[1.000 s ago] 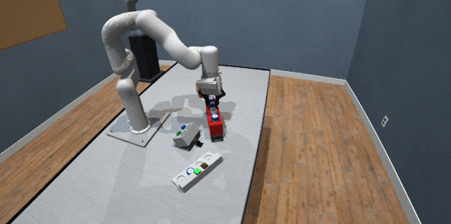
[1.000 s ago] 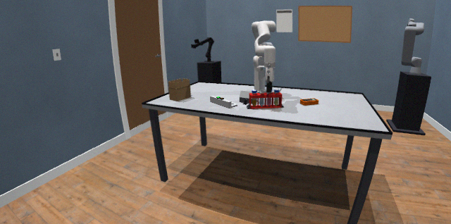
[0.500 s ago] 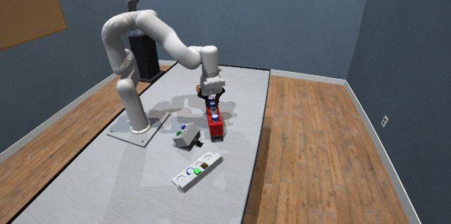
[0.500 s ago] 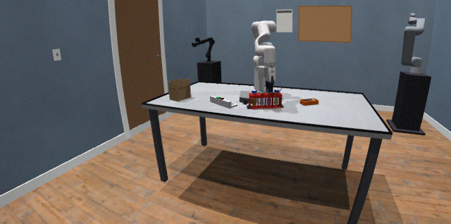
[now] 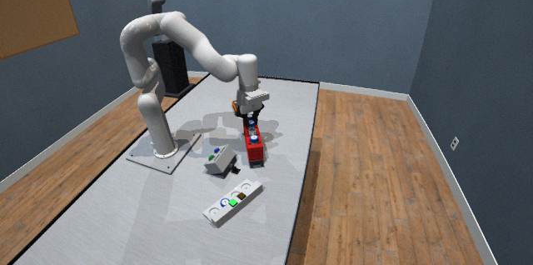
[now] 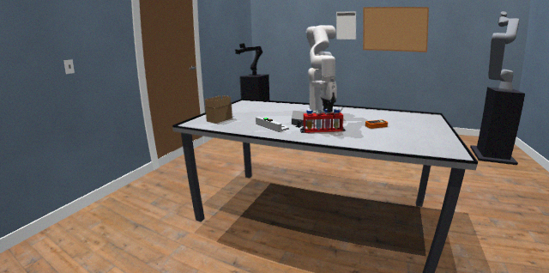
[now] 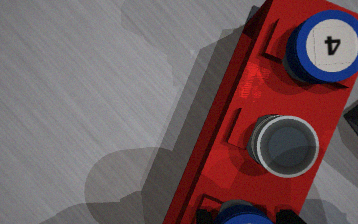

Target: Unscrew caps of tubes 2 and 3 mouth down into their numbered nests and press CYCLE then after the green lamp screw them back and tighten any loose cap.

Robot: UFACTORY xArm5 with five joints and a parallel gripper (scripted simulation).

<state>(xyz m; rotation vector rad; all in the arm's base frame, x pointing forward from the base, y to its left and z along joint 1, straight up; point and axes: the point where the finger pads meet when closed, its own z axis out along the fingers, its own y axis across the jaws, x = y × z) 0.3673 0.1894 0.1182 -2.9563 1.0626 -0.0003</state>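
Right now the blue-rimmed cap is 10 mm below my hand. From my hand the other things lie so: grey key housing 80 mm behind, 180 mm to the right, 80 mm below; blue key 90 mm behind, 160 mm to the right, 60 mm below; green key 100 mm behind, 200 mm to the right, 60 mm below.
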